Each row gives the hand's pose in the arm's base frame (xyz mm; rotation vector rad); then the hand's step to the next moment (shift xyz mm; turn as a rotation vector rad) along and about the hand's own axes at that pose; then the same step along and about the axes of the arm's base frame.
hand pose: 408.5 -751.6 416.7 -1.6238 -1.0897 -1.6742
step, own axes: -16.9 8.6 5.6 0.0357 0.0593 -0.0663
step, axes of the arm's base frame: 12.1 -2.1 -15.5 0.0109 -0.0814 0.0493
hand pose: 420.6 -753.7 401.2 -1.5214 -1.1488 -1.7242
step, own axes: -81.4 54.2 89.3 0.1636 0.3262 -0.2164
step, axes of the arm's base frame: 105.7 42.1 -67.7 0.1391 -0.3228 0.2376
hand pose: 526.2 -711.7 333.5 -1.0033 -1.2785 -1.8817
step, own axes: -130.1 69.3 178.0 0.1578 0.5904 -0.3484
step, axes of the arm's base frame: 164.6 157.5 -39.0 0.3313 -0.5311 0.3211
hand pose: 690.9 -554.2 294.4 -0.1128 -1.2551 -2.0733
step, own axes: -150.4 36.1 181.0 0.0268 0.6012 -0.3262
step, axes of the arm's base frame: 85.9 213.6 60.7 0.4301 -0.4484 0.2872
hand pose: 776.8 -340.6 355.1 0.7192 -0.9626 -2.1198
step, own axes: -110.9 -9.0 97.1 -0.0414 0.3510 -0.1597
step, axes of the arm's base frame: -4.6 129.9 70.1 0.2641 -0.2051 0.1965
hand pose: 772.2 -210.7 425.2 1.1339 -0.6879 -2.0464
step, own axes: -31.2 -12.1 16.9 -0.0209 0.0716 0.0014
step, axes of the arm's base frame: -6.6 33.6 15.2 0.0290 -0.0282 0.0626
